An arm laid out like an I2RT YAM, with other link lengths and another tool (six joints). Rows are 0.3 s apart.
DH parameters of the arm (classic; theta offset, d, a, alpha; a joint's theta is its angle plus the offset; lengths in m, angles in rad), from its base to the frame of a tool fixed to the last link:
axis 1: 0 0.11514 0.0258 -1.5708
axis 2: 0 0 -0.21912 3.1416
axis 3: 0.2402 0 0.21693 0
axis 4: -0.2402 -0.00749 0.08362 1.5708
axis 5: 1.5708 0.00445 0 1.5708
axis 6: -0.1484 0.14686 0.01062 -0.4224
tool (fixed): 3.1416 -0.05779 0 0
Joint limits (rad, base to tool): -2.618..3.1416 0..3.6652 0..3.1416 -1.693..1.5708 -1.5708..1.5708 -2.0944..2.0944
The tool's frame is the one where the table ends.
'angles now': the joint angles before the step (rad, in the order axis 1, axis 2, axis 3, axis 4, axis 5, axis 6). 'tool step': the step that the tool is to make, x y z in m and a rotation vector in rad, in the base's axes. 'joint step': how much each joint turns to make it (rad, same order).
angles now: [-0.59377, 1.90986, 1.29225, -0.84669, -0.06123, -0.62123]
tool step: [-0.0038, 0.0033, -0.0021, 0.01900, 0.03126, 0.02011]
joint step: [0.00038, 0.00890, 0.00829, -0.03714, 0.00000, -0.01984]
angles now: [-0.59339, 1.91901, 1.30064, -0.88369, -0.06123, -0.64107]
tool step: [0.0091, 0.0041, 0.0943, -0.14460, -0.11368, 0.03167]
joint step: [0.04177, -0.18462, 0.17758, -0.18825, 0.06070, 0.00056]
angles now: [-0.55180, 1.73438, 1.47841, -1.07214, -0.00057, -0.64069]
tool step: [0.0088, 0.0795, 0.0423, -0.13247, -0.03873, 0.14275]
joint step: [0.27984, -0.15432, 0.00080, -0.07345, 0.13995, 0.10170]
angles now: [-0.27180, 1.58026, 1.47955, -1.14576, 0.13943, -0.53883]
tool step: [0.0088, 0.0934, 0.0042, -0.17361, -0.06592, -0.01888]
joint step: [0.40967, 0.00826, -0.00793, -0.01125, 0.29601, 0.36885]
